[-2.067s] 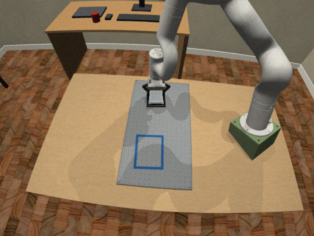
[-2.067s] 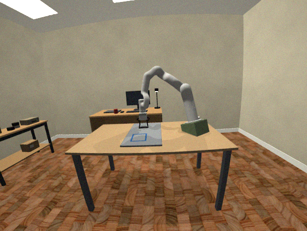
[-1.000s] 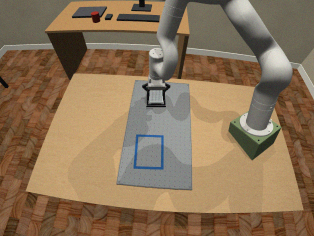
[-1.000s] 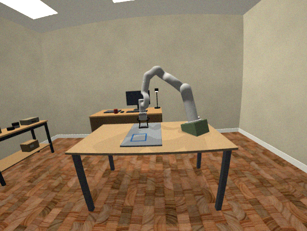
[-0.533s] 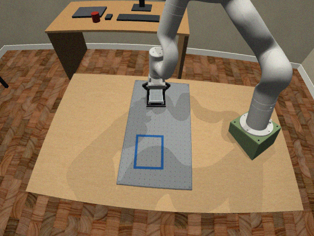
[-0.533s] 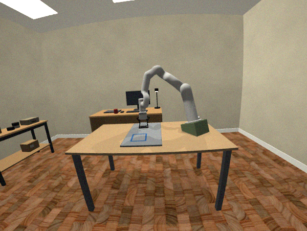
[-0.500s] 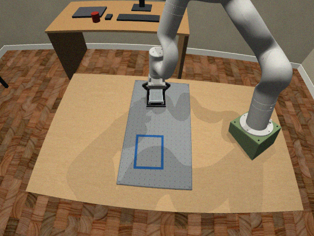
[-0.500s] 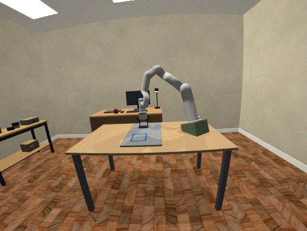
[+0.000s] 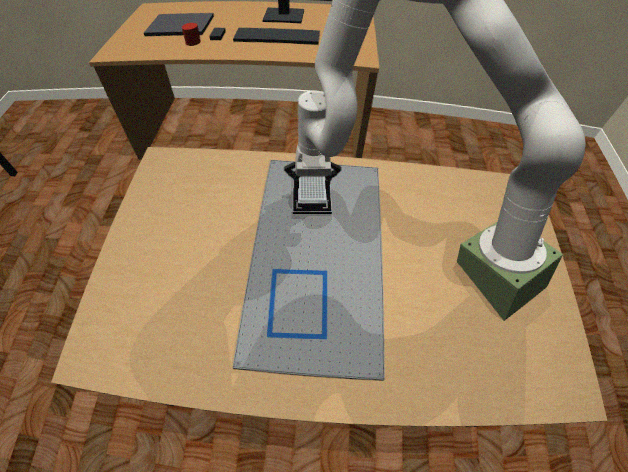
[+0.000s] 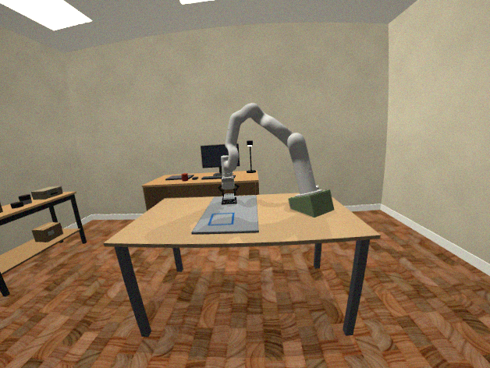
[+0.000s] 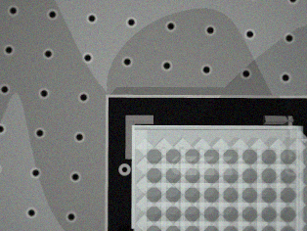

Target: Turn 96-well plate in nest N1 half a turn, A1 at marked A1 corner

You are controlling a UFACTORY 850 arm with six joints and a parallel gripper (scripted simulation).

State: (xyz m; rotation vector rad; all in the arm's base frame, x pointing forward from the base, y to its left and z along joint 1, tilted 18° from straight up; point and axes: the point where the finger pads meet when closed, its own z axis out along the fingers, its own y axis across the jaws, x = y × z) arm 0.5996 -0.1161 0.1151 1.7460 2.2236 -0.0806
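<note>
The plate nest is 4 cm below my hand. The rest, counted from my hand: 96-well plate (1 cm below).
</note>
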